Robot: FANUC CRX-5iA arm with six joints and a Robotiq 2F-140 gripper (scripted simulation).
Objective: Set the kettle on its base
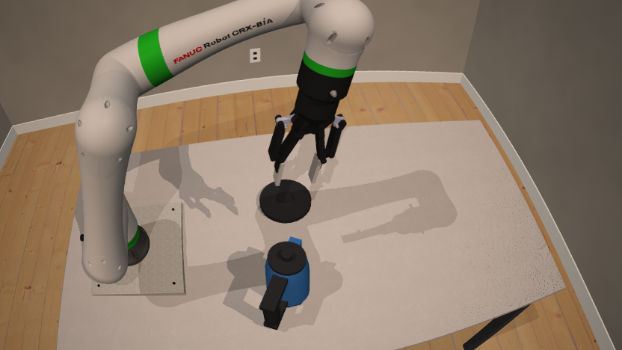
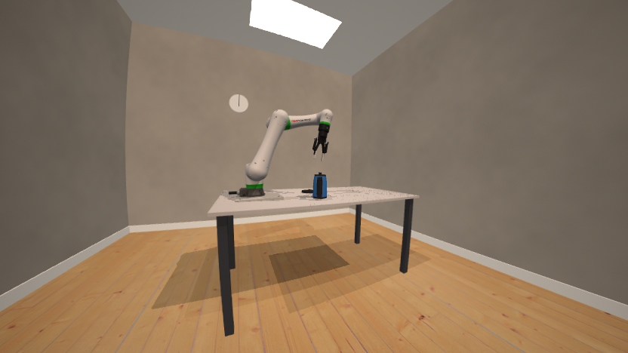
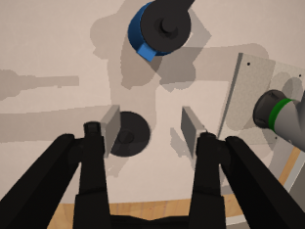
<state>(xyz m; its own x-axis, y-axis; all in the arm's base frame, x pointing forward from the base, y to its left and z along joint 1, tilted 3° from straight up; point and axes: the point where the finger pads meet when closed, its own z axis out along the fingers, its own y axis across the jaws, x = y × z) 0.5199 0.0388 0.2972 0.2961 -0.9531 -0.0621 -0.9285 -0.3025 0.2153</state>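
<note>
Now: the kettle 20 mm behind my hand, 150 mm to the right of it and 230 mm below it. Also, from my hand: round black base 40 mm behind, 170 mm to the left, 320 mm below.
</note>
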